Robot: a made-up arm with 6 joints.
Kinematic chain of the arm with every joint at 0, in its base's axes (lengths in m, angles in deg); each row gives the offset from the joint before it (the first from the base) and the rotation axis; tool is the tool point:
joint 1: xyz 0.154 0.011 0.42 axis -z
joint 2: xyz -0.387 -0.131 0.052 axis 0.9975 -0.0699 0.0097
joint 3: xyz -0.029 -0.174 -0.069 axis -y
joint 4: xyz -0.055 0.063 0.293 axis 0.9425 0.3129 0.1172
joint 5: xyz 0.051 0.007 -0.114 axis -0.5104 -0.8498 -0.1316
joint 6: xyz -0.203 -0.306 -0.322 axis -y
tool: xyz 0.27 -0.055 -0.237
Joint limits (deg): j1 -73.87..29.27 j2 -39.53..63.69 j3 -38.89..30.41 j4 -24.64..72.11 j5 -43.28..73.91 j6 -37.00..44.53
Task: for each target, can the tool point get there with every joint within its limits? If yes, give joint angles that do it. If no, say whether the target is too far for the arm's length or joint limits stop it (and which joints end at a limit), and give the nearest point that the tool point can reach.
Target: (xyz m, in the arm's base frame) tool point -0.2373 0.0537 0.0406
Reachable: yes | joints -7.88 48.02 -24.91 47.38 36.68 14.68
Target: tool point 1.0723 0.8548 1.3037
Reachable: no: joint limits stop it (at a limit: joint 1, joint 2, joint 3, joint 4, joint 5) | nearest point 0.7446 -0.0386 1.0153 | short by 0.994 m
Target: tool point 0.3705 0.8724 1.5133
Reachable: no: joint limits stop it (at a limit: joint 1, joint 2, joint 3, joint 4) | nearest point -0.0363 0.6634 0.6080 | short by 1.014 m
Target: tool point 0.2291 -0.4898 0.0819
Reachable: yes | joints -17.12 1.74 24.56 25.25 37.86 -15.65
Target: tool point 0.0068 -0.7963 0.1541
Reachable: yes | joints -23.64 -28.35 -30.07 42.71 61.45 -22.77
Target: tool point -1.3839 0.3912 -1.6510
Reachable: no: too far | nearest point -0.5642 0.1375 -0.2800 | short by 1.617 m
